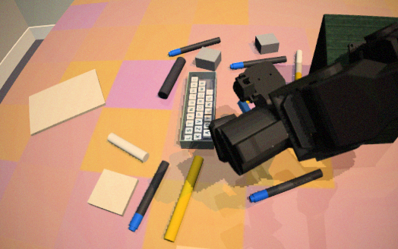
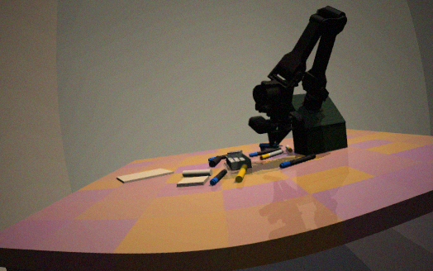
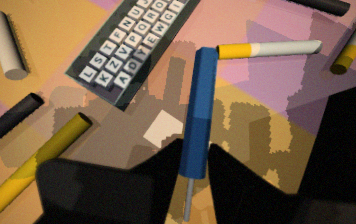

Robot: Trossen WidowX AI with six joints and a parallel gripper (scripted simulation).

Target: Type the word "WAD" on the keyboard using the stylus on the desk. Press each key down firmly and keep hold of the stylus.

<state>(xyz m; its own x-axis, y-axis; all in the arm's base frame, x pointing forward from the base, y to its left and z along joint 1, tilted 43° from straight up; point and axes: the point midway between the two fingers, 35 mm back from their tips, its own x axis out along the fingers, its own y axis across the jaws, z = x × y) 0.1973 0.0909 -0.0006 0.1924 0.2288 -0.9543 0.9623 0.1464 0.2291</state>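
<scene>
My gripper tip is now 20 cm to the left of the black cylinder, 16 cm short of it and 4 cm above it. The rest, counted from my gripper tip: yellow marker (14 cm ahead, 9 cm to the left, 5 cm below); then stylus (1 cm to the left); then white cylinder (25 cm ahead, 5 cm below, 2 cm to the right).
</scene>
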